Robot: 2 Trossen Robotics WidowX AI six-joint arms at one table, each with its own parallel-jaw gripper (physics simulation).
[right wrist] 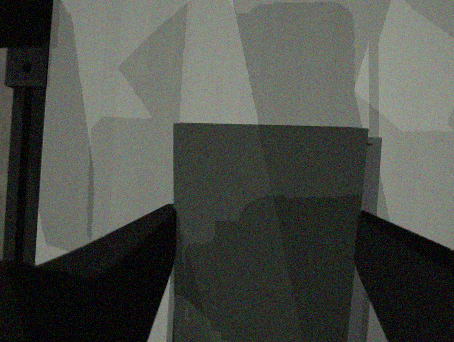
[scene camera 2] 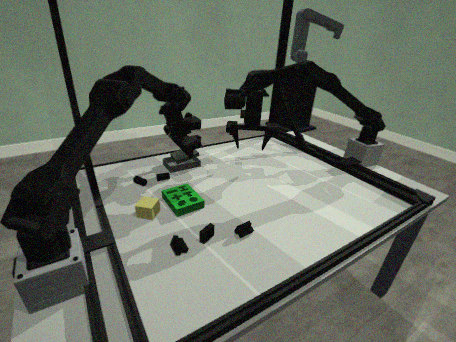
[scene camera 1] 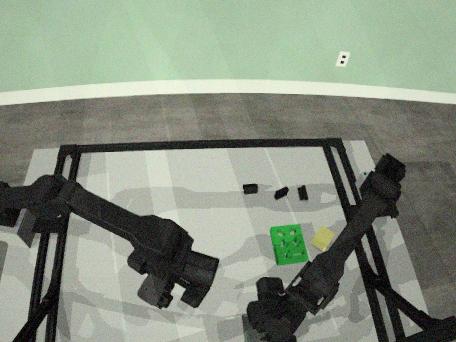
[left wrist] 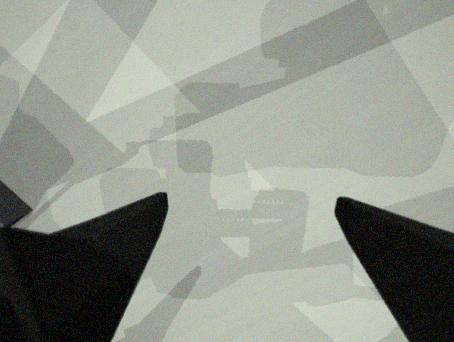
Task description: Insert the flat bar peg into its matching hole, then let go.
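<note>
A green hole board (scene camera 1: 291, 259) (scene camera 2: 191, 205) lies flat on the table. Three small black pegs (scene camera 1: 250, 188) (scene camera 1: 281, 193) (scene camera 1: 302, 193) lie beyond it; in scene camera 2 they show nearer (scene camera 2: 243, 229) (scene camera 2: 206, 233) (scene camera 2: 178, 245). Two more black pegs (scene camera 2: 140, 180) (scene camera 2: 163, 176) lie behind the board. I cannot tell which one is the flat bar. My right gripper (scene camera 2: 187, 149) (right wrist: 263, 219) is shut on a dark grey flat block (scene camera 2: 180, 163) (right wrist: 270, 163), low over the table behind the board. My left gripper (scene camera 1: 176, 295) (scene camera 2: 250, 144) (left wrist: 251, 202) is open and empty, well above bare table.
A yellow cube (scene camera 1: 322, 238) (scene camera 2: 147, 207) sits beside the green board. A black frame (scene camera 1: 199, 144) (scene camera 2: 294, 281) runs around the table edge. A grey camera arm (scene camera 2: 308, 20) stands at the back.
</note>
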